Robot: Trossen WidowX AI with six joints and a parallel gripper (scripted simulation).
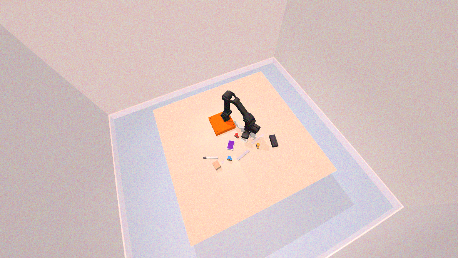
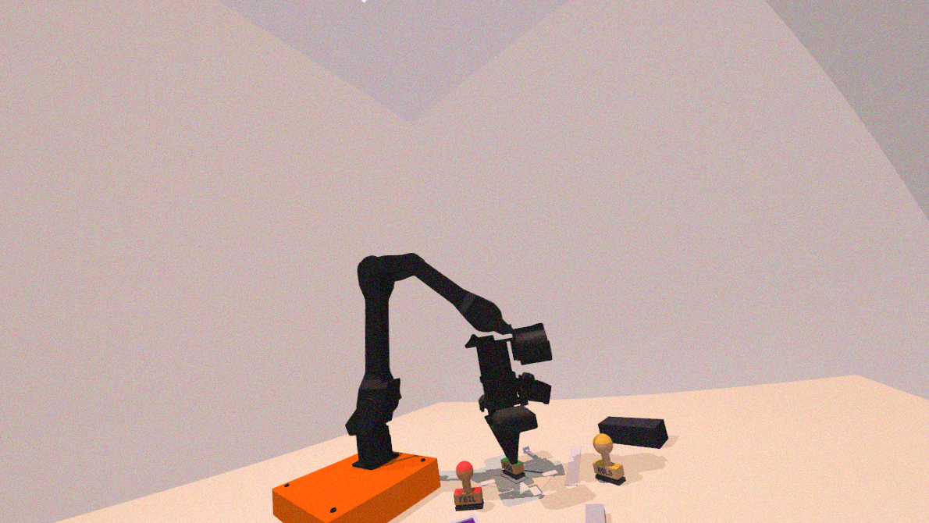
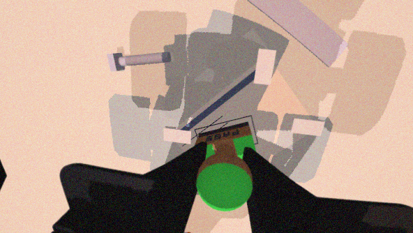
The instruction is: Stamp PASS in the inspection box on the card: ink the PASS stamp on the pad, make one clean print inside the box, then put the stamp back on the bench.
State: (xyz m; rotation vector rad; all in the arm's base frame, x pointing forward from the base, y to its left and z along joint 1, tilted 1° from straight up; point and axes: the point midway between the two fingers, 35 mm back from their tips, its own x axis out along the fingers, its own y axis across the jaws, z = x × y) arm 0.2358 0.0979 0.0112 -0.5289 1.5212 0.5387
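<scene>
My gripper tip is right at the green-knobbed stamp. The rest, counted from my gripper tip: red-topped stamp (100 mm to the right, 30 mm behind, 10 mm below); then bolt (90 mm to the left, 20 mm below, 10 mm behind); then card (30 mm below, 10 mm to the right, 10 mm ahead).
</scene>
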